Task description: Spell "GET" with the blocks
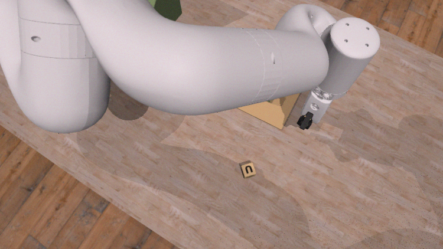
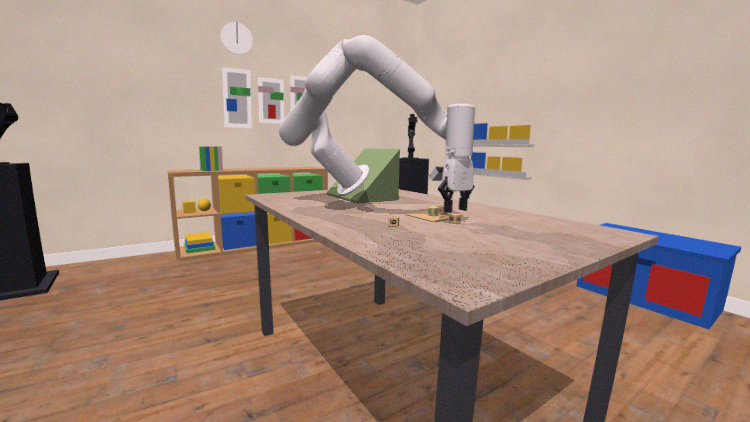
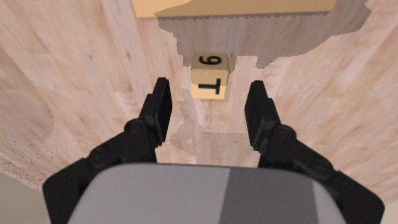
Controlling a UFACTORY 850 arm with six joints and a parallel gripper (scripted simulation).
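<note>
The block is 40 mm below my hand. From my hand the other things lie so: tan mat: 120 mm behind, 50 mm below, 20 mm to the left.
</note>
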